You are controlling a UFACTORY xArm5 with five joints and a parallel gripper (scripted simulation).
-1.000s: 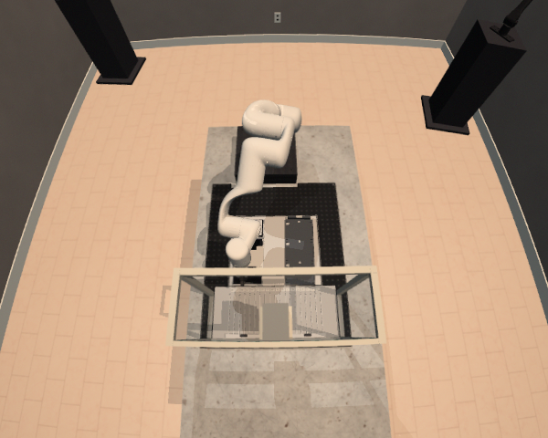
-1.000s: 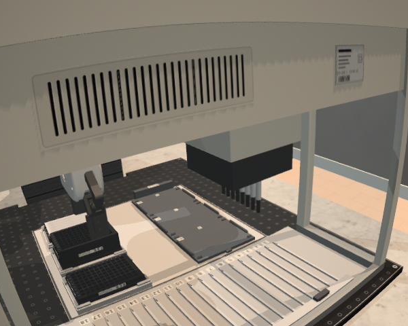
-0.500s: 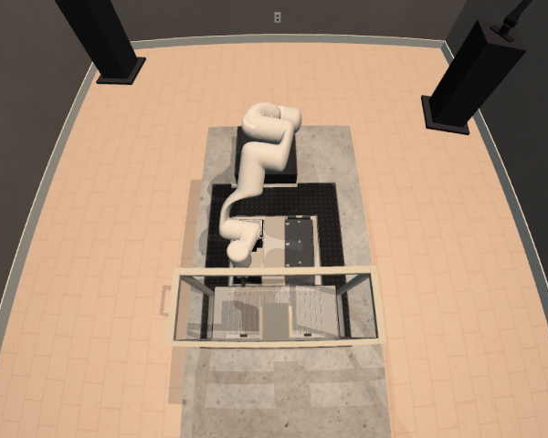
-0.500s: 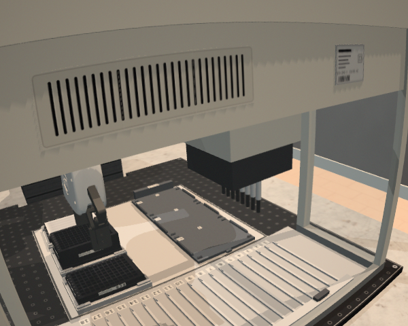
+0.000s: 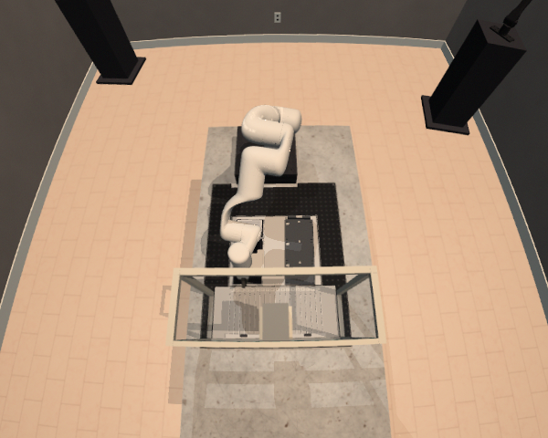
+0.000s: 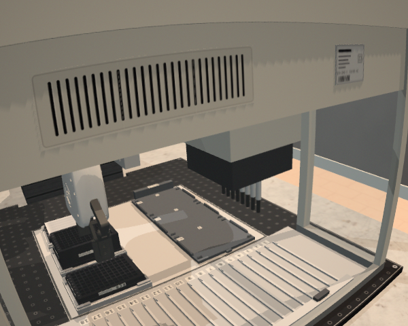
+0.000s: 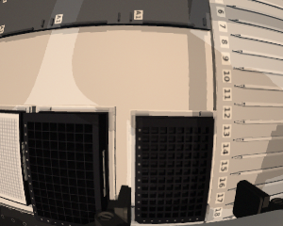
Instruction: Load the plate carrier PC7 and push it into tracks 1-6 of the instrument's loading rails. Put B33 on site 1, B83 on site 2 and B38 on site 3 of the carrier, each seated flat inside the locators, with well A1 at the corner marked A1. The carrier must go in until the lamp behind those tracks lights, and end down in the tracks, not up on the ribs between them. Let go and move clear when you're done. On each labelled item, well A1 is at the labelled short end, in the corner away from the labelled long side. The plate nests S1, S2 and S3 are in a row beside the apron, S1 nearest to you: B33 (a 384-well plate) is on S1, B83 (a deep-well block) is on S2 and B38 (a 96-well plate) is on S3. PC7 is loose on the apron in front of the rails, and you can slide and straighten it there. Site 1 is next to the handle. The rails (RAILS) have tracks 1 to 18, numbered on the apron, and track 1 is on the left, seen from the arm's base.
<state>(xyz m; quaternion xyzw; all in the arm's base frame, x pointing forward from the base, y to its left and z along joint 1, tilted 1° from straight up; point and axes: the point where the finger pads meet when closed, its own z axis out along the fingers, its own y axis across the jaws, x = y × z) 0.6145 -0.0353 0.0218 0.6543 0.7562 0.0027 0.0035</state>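
Right now my hand is 80 mm above the plate. The rest, counted from my hand: plate carrier: 150 mm behind, 220 mm to the left, 80 mm below.
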